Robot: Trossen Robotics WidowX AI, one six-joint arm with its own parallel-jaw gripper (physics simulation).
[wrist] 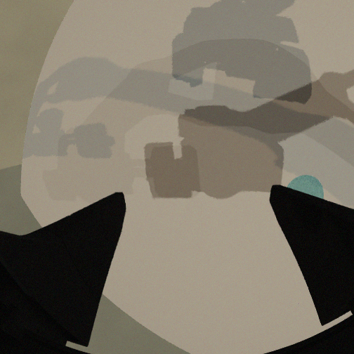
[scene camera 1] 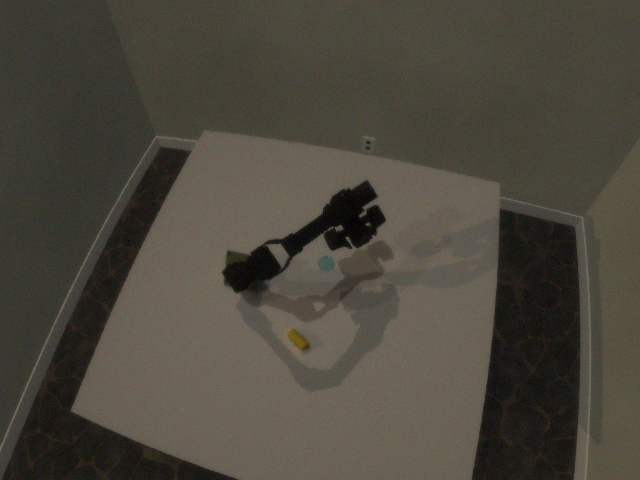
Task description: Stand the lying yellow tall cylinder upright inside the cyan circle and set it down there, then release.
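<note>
The yellow tall cylinder (scene camera 1: 298, 339) lies on its side on the white table, towards the front in the scene view. It does not show in the wrist view. The flat cyan circle (scene camera 1: 326, 263) (wrist: 306, 185) lies on the table near its middle, with the cylinder well apart from it. In the wrist view the right finger partly covers the circle. My gripper (scene camera 1: 357, 231) (wrist: 199, 197) is open and empty. It hangs above the table, beyond the circle and to its right in the scene view, far from the cylinder.
The white table (scene camera 1: 206, 361) carries the arm's base, with a green plate (scene camera 1: 236, 256) beside it at the left. Broad shadows of the arm fall around the cylinder and the circle. A wall with an outlet (scene camera 1: 368, 144) stands behind the table's back edge.
</note>
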